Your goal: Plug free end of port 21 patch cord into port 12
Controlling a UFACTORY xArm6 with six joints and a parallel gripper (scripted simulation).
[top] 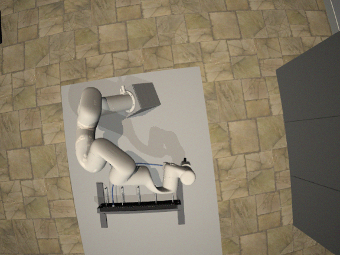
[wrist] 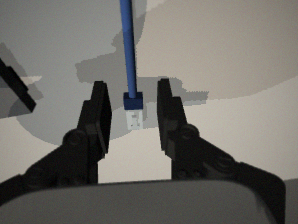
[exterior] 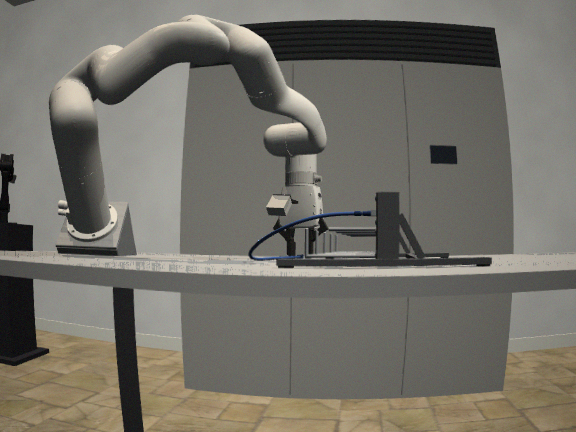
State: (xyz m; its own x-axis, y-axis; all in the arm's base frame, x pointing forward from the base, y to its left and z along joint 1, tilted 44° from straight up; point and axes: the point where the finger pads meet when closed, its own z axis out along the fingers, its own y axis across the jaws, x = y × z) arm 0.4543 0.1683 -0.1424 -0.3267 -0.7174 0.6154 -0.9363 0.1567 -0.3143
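Now: hand 1 cm short of the plug, 2 cm to the right of it and 1 cm above it.
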